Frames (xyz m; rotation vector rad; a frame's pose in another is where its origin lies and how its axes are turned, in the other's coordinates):
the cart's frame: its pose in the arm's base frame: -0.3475 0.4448 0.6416 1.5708 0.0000 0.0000
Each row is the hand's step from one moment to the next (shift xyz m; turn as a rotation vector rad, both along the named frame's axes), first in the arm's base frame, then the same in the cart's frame.
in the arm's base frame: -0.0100 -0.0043 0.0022 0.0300 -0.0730 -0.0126
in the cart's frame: -0.0100 0.0022 0.0043 0.0300 -0.0126 0.0730
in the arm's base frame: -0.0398 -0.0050 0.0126 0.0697 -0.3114 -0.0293
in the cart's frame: -0.0398 0.0126 0.0050 0.0697 -0.0293 0.3114
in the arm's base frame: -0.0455 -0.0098 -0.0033 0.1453 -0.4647 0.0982
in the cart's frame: -0.0455 -0.0033 0.0098 0.1453 0.0982 0.4647
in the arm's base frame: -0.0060 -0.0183 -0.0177 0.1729 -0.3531 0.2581
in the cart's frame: -0.0060 -0.0177 0.0183 0.1729 0.2581 0.3531
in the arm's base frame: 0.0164 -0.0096 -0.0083 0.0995 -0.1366 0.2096
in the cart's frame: 0.0164 -0.0083 0.0096 0.0995 0.2096 0.1366
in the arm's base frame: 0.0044 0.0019 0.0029 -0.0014 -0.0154 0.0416
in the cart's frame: 0.0044 0.0029 -0.0019 -0.0014 0.0416 0.0154
